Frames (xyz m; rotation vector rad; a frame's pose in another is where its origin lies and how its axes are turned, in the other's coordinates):
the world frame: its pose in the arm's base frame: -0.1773 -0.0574 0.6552 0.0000 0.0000 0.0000
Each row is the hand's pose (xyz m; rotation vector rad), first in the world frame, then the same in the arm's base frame.
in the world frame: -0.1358 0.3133 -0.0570 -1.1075 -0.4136 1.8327
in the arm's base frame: -0.3131 0.2559 0.5982 -1.1075 -0.4136 1.8327
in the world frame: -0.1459 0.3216 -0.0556 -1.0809 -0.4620 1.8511
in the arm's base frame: -0.3232 0.2642 0.5996 -1.0809 -0.4620 1.8511
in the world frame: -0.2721 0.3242 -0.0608 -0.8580 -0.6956 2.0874
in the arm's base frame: -0.4494 0.2668 0.5944 -0.8580 -0.6956 2.0874
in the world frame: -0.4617 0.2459 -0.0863 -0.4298 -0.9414 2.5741
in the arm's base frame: -0.6390 0.1885 0.5689 -0.4298 -0.9414 2.5741
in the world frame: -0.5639 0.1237 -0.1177 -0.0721 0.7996 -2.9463
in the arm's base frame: -0.7412 0.0663 0.5375 -0.0721 0.7996 -2.9463
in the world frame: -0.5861 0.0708 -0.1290 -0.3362 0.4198 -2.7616
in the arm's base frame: -0.7634 0.0134 0.5262 -0.3362 0.4198 -2.7616
